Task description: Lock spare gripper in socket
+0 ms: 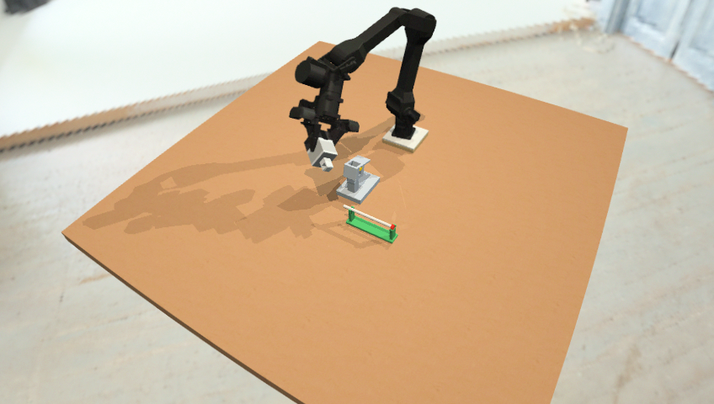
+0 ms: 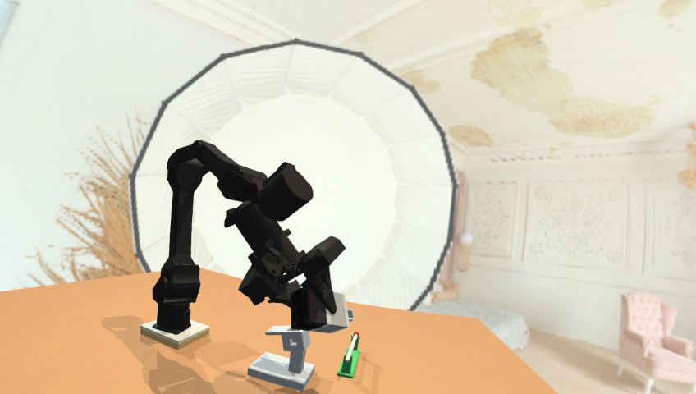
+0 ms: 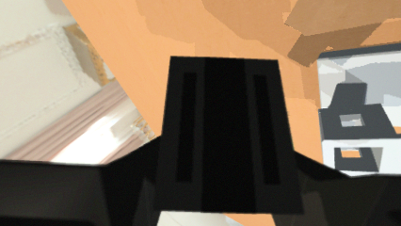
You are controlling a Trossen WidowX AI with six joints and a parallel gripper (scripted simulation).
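Right now the green pin rest is 170 mm to the left of my gripper tip, 130 mm below it and 70 mm ahead of it. Round my gripper tip: spare gripper: 10 mm to the left, 10 mm above; then grey mount: 110 mm below, 80 mm to the left, 60 mm behind.
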